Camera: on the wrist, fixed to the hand. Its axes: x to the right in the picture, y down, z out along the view.
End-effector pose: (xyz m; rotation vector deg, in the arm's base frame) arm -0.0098 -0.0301 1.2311 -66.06 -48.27 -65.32
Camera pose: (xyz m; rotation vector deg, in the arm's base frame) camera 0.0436 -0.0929 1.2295 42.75 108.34 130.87
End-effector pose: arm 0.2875 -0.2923 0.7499 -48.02 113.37 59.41
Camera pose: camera 0.2148 -0.3249 0.7710 -100.45 26.25 23.05
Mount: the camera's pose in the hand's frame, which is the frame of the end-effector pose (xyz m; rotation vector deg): 0.0266 0.0513 -0.0588 -17.57 -17.98 -89.21
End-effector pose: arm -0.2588 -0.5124 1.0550 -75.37 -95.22 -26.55
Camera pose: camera -0.1869 -0.5241 1.0936 1.95 -156.28 -84.00
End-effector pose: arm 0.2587 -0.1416 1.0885 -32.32 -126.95 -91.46
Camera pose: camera 0.2649 -0.1799 1.1612 -43.90 90.40 85.29
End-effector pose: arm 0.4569 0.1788 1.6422 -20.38 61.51 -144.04
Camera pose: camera 0.4238 0.1720 1.5670 71.45 -38.39 96.25
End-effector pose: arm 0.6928 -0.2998 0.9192 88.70 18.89 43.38
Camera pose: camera 0.6634 -0.2452 0.9735 40.36 53.99 -36.01
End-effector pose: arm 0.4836 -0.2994 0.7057 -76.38 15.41 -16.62
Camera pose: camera 0.4903 -0.3516 0.6423 -93.23 -63.43 -76.99
